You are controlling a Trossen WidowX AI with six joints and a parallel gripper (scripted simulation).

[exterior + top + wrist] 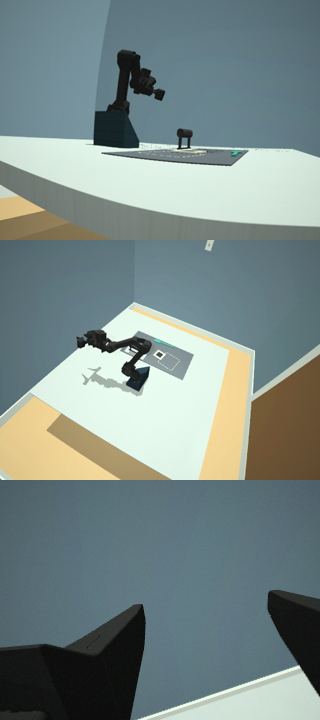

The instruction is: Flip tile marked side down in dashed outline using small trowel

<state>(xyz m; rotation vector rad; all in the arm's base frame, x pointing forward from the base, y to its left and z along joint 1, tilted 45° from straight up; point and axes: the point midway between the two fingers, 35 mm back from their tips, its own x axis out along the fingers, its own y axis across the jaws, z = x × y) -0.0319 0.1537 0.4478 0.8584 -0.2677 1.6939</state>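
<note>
The dark grey mat is 450 mm ahead of my gripper tip, 430 mm to the right of it and 320 mm below it. The rest, counted from my gripper tip: teal trowel: 590 mm ahead, 390 mm to the right, 300 mm below; cream tile: 450 mm to the right, 430 mm ahead, 300 mm below.
</note>
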